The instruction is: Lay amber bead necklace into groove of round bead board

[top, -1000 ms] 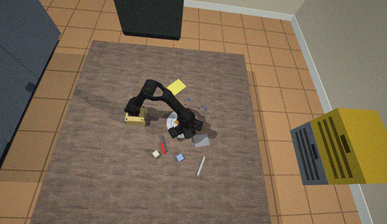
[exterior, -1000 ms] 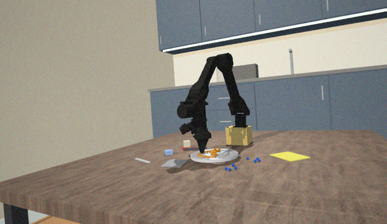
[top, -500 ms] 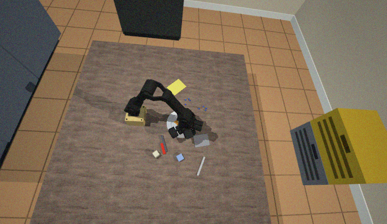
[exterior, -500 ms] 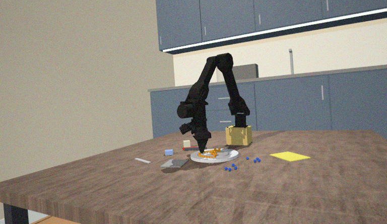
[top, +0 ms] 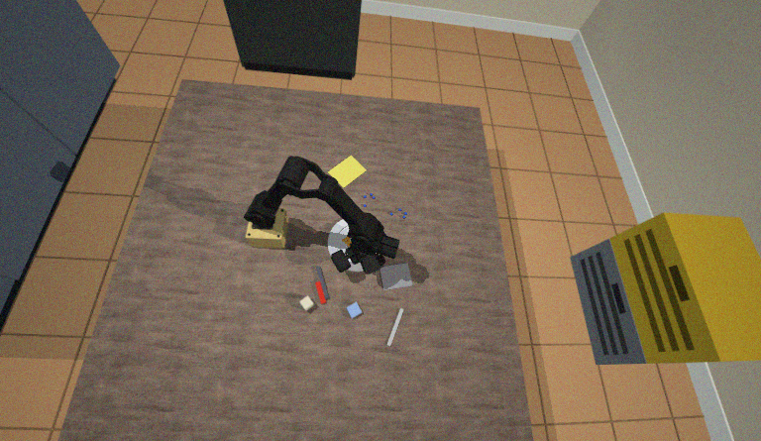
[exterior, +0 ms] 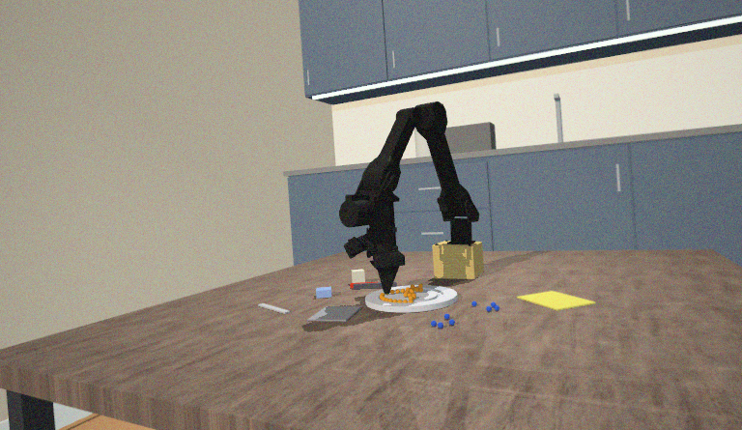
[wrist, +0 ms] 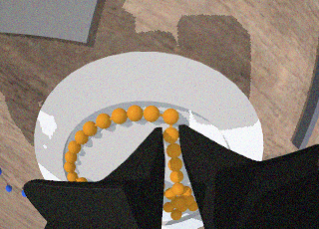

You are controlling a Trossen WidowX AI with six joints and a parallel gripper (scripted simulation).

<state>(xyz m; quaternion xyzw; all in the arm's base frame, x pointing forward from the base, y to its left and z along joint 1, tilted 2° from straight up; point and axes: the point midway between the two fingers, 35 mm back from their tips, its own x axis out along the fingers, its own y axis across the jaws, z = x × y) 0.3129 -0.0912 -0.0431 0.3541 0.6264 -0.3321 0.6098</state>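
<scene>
Right now the red stick is 120 mm behind my gripper tip, 100 mm to the right of it and 10 mm below it. From my gripper tip the other things lie so: cream cube: 160 mm behind, 150 mm to the right; light blue cube: 10 mm behind, 170 mm to the right, 10 mm below; grey square tile: 130 mm ahead, 60 mm to the right, 10 mm below.
</scene>
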